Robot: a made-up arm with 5 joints.
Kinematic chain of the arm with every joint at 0, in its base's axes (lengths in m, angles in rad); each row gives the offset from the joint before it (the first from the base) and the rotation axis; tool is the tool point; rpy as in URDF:
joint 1: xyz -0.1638 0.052 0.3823 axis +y
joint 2: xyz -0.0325 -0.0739 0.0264 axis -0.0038 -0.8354 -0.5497
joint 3: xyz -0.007 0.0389 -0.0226 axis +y
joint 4: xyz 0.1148 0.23 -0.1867 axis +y
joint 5: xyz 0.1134 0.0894 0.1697 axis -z
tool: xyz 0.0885 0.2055 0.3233 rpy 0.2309 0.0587 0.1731
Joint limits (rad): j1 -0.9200..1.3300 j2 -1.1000..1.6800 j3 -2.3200..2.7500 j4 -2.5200..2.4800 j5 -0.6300..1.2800
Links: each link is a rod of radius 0.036 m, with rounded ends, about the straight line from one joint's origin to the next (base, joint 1, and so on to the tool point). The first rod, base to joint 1, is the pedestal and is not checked.
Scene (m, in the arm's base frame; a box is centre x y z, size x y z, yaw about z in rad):
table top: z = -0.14
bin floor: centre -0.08 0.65 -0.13 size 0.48 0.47 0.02 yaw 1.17
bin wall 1: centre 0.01 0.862 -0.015 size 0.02 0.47 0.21 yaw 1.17
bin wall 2: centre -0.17 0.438 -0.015 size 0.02 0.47 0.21 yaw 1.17
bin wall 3: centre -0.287 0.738 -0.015 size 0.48 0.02 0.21 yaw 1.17
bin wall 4: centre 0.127 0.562 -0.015 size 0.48 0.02 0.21 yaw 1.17
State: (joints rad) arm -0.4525 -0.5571 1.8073 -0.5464 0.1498
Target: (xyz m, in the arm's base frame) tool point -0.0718 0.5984 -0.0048
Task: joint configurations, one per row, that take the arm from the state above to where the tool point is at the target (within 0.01 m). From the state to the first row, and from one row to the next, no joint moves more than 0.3 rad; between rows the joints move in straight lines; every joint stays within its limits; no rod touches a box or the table.
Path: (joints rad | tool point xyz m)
1: -0.4749 -0.4444 1.5354 -0.5900 0.0718 | -0.0044 0.5971 0.3547
2: -0.4973 -0.3316 1.2634 -0.6335 -0.0062 | -0.0304 0.5895 0.5085
3: -0.5197 -0.2189 0.9915 -0.6771 -0.0841 | -0.1176 0.5736 0.6157
4: -0.5421 -0.1062 0.7195 -0.7207 -0.1621 | -0.2357 0.5603 0.6550
5: -0.5645 0.0066 0.4476 -0.7643 -0.2401 | -0.3475 0.5570 0.6224
6: -0.5869 0.1193 0.1756 -0.8078 -0.3181 | -0.4184 0.5662 0.5321
7: -0.6093 0.2321 -0.0963 -0.8514 -0.3961 | -0.4243 0.5841 0.4127
8: -0.6317 0.3448 -0.3683 -0.8950 -0.4740 | -0.3583 0.6024 0.2997
9: -0.6541 0.4575 -0.6402 -0.9386 -0.5520 | -0.2317 0.6105 0.2273
10: -0.6765 0.5703 -0.9122 -0.9821 -0.6300 | -0.0718 0.5984 0.2197
11: -0.7576 0.4695 -0.6250 -1.2469 -0.6300 | -0.0598 0.5990 0.1574
12: -0.8388 0.3687 -0.3378 -1.5116 -0.6300 | -0.0588 0.6003 0.0812
13: -0.9200 0.2679 -0.0507 -1.7764 -0.6300 | -0.0718 0.5984 -0.0048

